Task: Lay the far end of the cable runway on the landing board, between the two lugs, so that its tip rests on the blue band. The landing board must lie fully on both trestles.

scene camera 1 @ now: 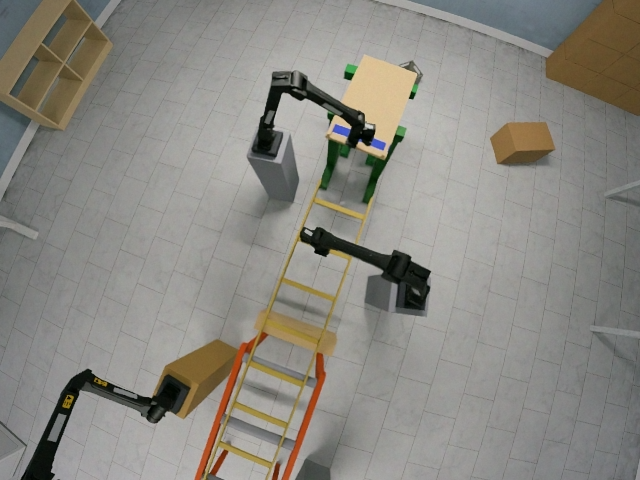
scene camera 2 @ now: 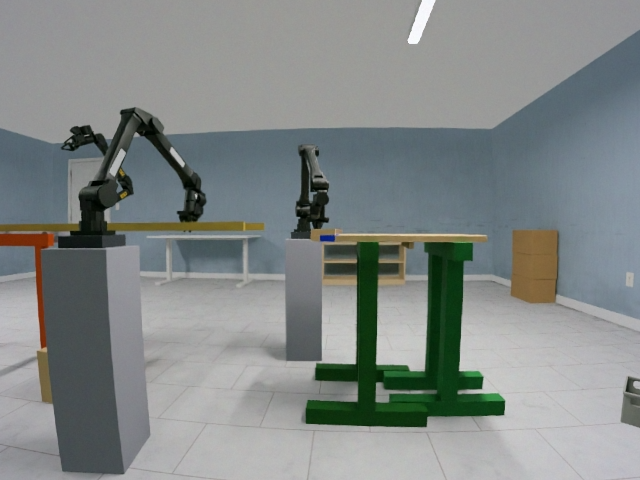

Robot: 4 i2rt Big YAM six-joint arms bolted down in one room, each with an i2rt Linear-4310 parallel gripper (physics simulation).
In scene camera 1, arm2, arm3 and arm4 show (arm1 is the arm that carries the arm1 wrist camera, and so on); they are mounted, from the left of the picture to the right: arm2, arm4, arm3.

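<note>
The yellow runway (scene camera 1: 308,289) (scene camera 2: 155,226) ends short of the landing board (scene camera 1: 382,93) (scene camera 2: 413,238), with a gap between. The board spans both green trestles (scene camera 1: 330,160) (scene camera 2: 368,330); its blue band (scene camera 1: 342,130) (scene camera 2: 327,238) is at the near edge. Small lugs are hard to make out. Arm4's gripper (scene camera 1: 360,138) is over the band. Arm3's gripper (scene camera 1: 310,238) is over the runway's left rail. Arm2's gripper is outside scene camera 1. In scene camera 2, the front-left arm's gripper (scene camera 2: 189,219) is at the runway rail, hold unclear; the middle arm's gripper (scene camera 2: 319,225) is near the board's end.
An orange stand (scene camera 1: 306,413) (scene camera 2: 38,289) carries the runway, near a wooden plank (scene camera 1: 326,343). Grey pedestals (scene camera 1: 281,175) (scene camera 2: 82,361) flank the runway. A brown box (scene camera 1: 523,142) lies on the floor at right. A grey crate (scene camera 1: 417,72) (scene camera 2: 631,408) stands beyond the board.
</note>
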